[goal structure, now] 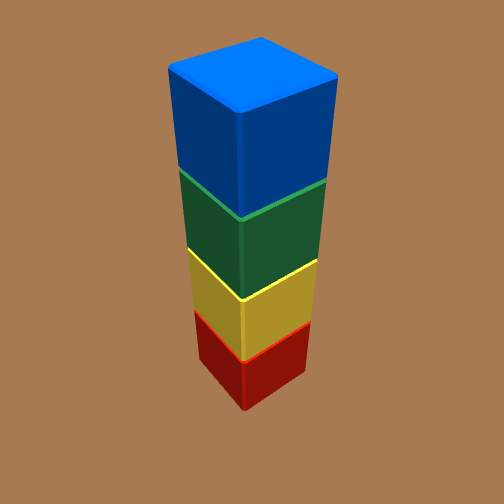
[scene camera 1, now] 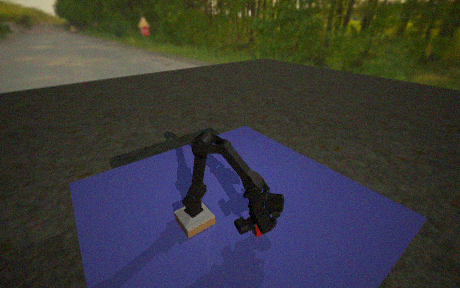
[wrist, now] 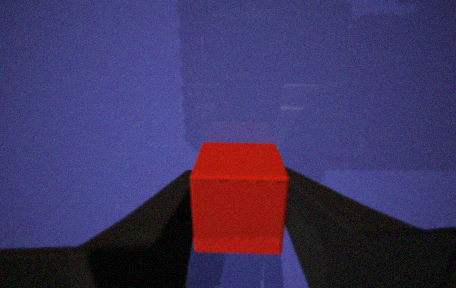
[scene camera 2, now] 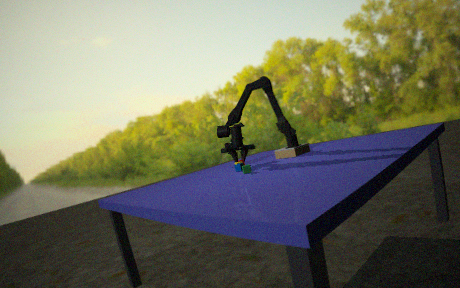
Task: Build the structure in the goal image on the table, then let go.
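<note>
My gripper points down and is shut on a red cube, with a finger against each side. Whether the red cube touches the table cannot be told. A blue cube and a green cube are close together at the fingertips in the second scene view, in front of the red cube. A sliver of yellow shows above the blue cube there, too small to place exactly. The arm hides most of the cubes in the first scene view.
The arm's base block stands on the blue table top, a short way from the cubes. Shadows of the arm fall across the table. The table's edges and corners show in both scene views.
</note>
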